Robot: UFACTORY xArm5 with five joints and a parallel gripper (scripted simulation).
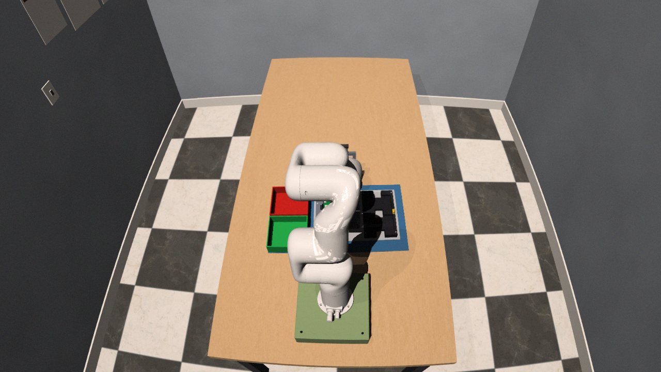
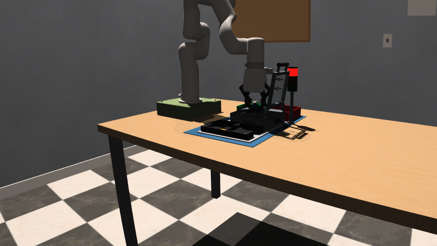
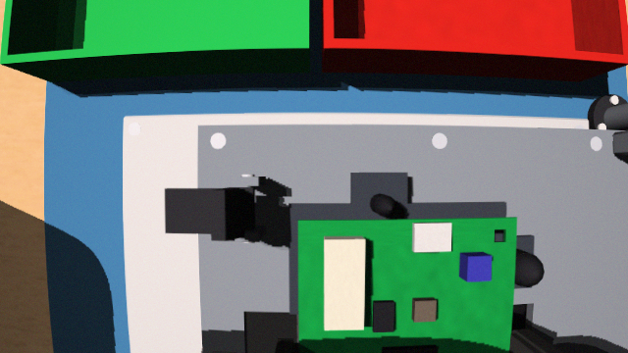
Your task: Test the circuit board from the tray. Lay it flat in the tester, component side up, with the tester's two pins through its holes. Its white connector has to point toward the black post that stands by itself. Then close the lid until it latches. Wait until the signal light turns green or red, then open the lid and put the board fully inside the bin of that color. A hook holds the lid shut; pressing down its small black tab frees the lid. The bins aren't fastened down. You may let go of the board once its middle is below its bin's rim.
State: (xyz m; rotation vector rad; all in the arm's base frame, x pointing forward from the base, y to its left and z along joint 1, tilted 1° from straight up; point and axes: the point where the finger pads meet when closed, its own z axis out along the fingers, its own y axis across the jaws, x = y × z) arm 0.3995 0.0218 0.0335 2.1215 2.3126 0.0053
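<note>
The red bin is 30 mm ahead of my hand, 200 mm to the left of it and 80 mm below it. The rest, counted from my hand: black tab: 70 mm behind, 50 mm to the left, 10 mm below; tester lid: 120 mm ahead, 10 mm to the left, 90 mm above; green circuit board: 10 mm below.
</note>
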